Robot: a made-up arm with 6 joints.
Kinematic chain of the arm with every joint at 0, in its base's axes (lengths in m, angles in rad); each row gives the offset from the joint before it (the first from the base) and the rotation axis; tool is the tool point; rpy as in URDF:
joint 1: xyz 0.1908 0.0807 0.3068 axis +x
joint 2: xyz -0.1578 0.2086 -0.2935 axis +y
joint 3: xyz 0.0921 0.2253 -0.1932 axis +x
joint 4: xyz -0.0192 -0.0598 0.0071 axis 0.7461 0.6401 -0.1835
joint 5: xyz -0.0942 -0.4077 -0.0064 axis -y
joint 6: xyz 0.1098 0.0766 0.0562 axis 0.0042 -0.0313 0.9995
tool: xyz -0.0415 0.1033 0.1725 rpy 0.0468 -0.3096 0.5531
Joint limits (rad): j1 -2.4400..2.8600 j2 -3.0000..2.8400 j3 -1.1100..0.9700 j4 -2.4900..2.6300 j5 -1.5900..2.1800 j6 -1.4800..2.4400
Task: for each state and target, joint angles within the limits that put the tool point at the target. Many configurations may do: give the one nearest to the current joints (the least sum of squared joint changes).
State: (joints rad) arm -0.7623 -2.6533 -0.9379 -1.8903 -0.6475 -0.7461
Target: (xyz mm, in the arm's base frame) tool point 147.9 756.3 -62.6
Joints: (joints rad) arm -0.2255 -2.4313 -1.1100 -1.9127 -0.5545 -1.3207
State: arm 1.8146 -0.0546 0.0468 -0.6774 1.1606 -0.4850
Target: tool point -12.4 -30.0 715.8
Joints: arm 2.1027 0.3019 -0.4786 -0.5367 0.5681 -0.7339
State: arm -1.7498 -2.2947 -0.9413 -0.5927 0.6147 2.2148
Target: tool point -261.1 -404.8 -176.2
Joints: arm -1.5626 -1.8958 -1.0113 -0.4244 0.4155 2.3872
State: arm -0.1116 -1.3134 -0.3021 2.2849 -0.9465 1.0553
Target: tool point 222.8 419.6 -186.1
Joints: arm 0.3203 -1.0851 -0.6635 2.2765 -0.7893 1.0033
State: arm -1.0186 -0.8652 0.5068 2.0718 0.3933 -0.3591
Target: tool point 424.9 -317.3 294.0
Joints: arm -1.7967 -1.3732 0.3387 1.7352 0.4702 -0.4766
